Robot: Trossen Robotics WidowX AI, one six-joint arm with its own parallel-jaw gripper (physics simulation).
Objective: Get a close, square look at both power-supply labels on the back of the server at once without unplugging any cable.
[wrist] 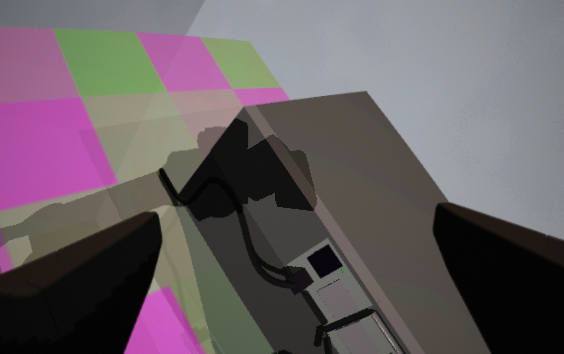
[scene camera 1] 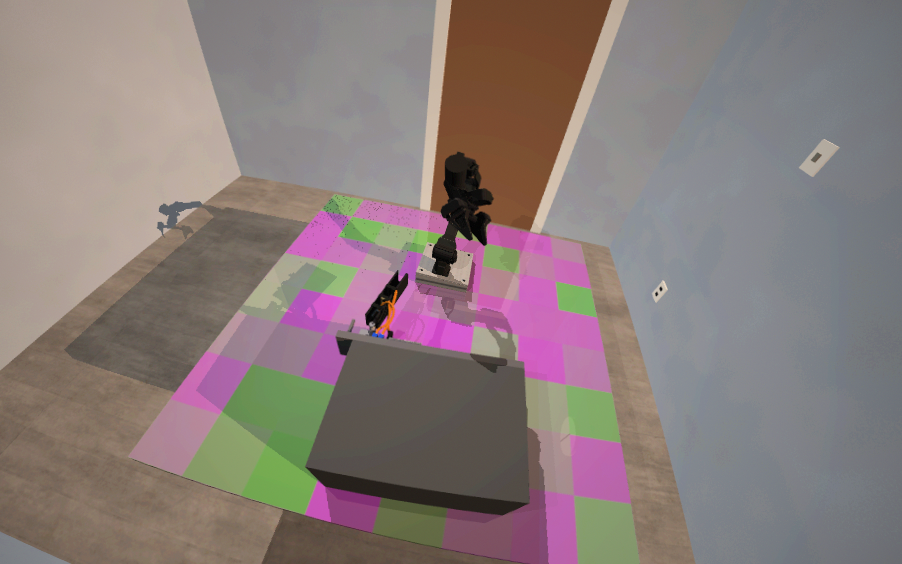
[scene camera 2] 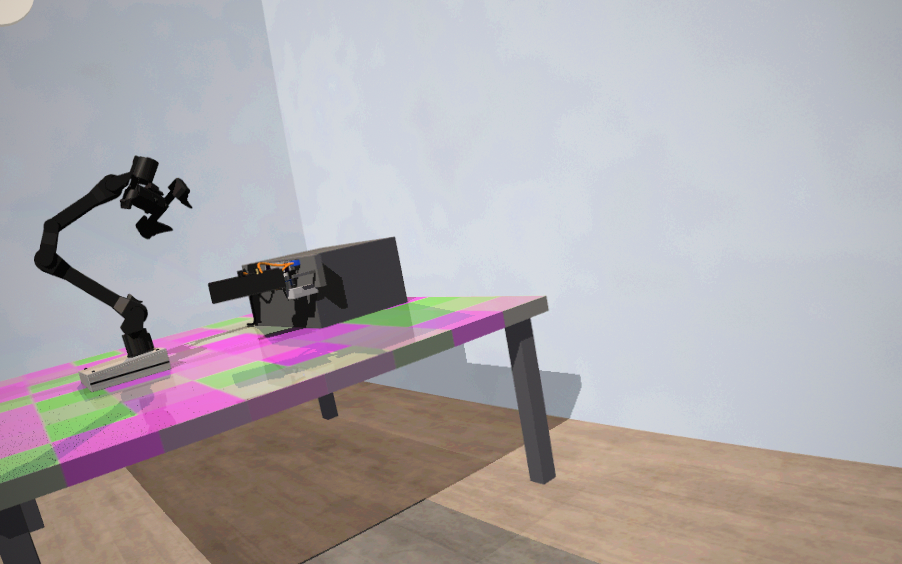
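Seen in the pictures: gripper, fingertip midpoint: [wrist: 298, 222] [scene camera 1: 478, 242] [scene camera 2: 182, 218]; arm's base at its link origin: [scene camera 1: 441, 269] [scene camera 2: 140, 353].
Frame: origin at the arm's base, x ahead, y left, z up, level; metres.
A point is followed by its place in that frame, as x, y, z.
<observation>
The grey server [scene camera 1: 425, 419] @[0.636, 0.078, 0.159] [scene camera 2: 362, 282] @[0.633, -0.136, 0.047] [wrist: 370, 165] @[0.605, 0.175, 0.159] sits on the table. My gripper [scene camera 1: 477, 236] @[0.220, 0.111, 0.335] [scene camera 2: 180, 218] @[0.220, 0.111, 0.335] [wrist: 298, 222] @[0.220, 0.111, 0.335] is open and empty, above and apart from the server's back. In the wrist view, the first power supply's pale label panel [wrist: 341, 301] @[0.451, 0.048, 0.118] appears slanted at lower right of centre, beside a dark square. The second supply's pale panel [wrist: 362, 336] @[0.444, 0.005, 0.125] is cut by the bottom edge and partly bordered by a black handle. Print on either is too small to read. A black power cable [wrist: 247, 237] @[0.423, 0.167, 0.065] ends in a plug [wrist: 301, 281] @[0.433, 0.090, 0.099] at the first supply.
A black cable arm [scene camera 1: 382, 305] @[0.343, -0.117, 0.139] [scene camera 2: 242, 287] @[0.273, -0.132, 0.114] sticks out behind the server with orange cables [scene camera 1: 392, 307] @[0.362, -0.081, 0.164] [scene camera 2: 269, 265] @[0.385, -0.074, 0.153] along it. The arm's pale base [scene camera 1: 444, 278] @[0.043, 0.022, 0.000] [scene camera 2: 129, 370] @[-0.052, -0.091, -0.022] stands on the chequered table [scene camera 1: 279, 399] @[0.611, -0.341, -0.048] [scene camera 2: 206, 435] @[-0.037, -0.651, -0.083] [wrist: 40, 140] @[0.274, 0.421, -0.048]. A dark shadow falls across the server's back.
</observation>
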